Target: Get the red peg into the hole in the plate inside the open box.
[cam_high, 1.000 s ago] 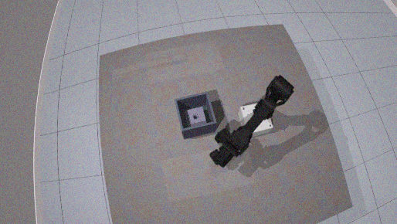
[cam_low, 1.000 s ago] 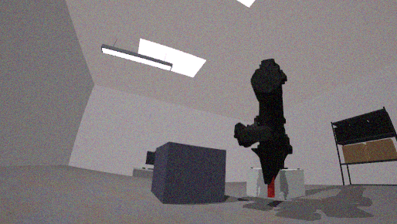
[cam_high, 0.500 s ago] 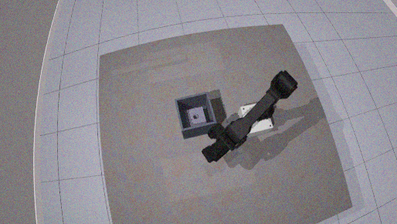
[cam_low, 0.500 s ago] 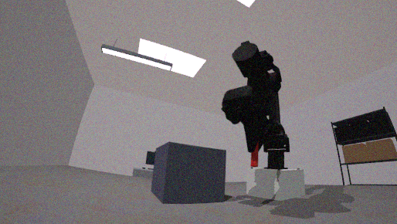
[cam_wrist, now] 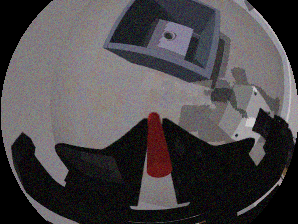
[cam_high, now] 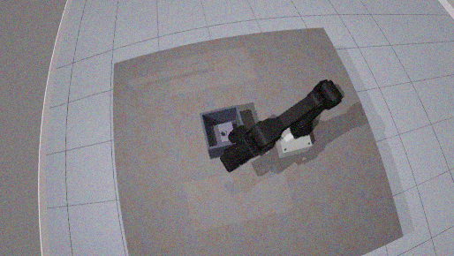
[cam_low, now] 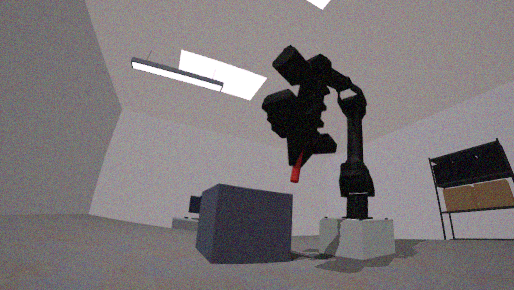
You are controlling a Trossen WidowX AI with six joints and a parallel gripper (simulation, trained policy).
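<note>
Right now the pale plate is 150 mm to the right of my gripper tip, 130 mm below it and 20 mm ahead of it. Round my gripper tip: red peg: 10 mm to the left, 10 mm above.
</note>
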